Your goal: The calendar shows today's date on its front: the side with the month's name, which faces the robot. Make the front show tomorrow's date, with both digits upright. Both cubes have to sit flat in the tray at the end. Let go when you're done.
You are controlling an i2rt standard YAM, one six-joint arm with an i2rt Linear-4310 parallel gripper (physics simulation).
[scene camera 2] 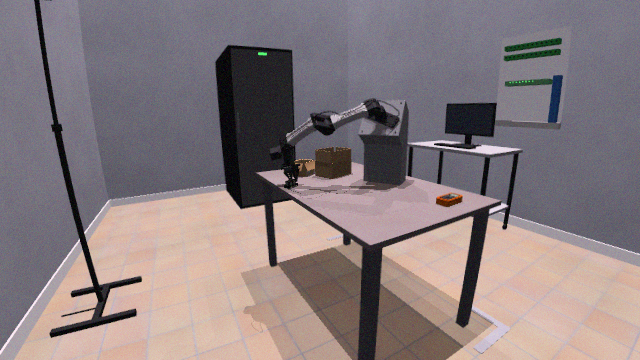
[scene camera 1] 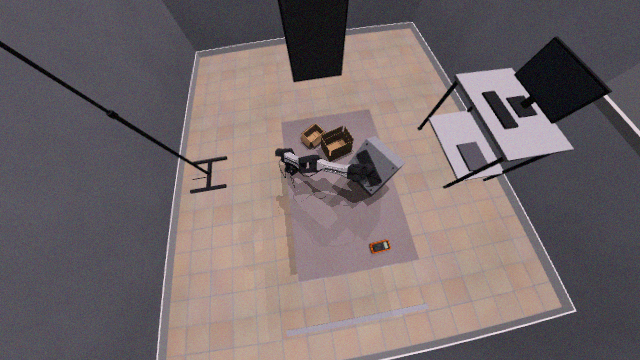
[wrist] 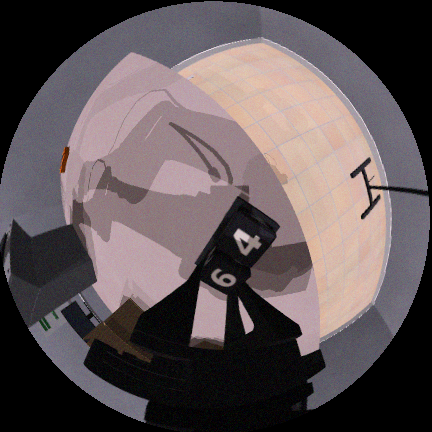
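In the wrist view, a black cube with a white 4 (wrist: 247,242) sits at the dark calendar tray; the digit appears turned sideways. A long dark strip of the calendar (wrist: 218,232) runs along the cubes' left side. A second black cube with a white 6 (wrist: 223,277) is beside the 4 cube. My gripper (wrist: 215,272) (scene camera 2: 291,183) is shut on the 6 cube, one fingertip on each side. Whether this cube rests flat in the tray is hidden. The month's name and the front digits cannot be read. In both scene views the calendar merges with the dark gripper.
A small open carton (scene camera 1: 307,141) (scene camera 2: 304,168) and a larger one (scene camera 1: 331,151) (scene camera 2: 332,165) (wrist: 117,324) stand near the arm. The grey pedestal (scene camera 1: 389,159) (scene camera 2: 384,160) (wrist: 50,260) carries the arm. An orange multimeter (scene camera 1: 380,246) (scene camera 2: 449,200) (wrist: 64,160) lies on the table's far side from the cartons.
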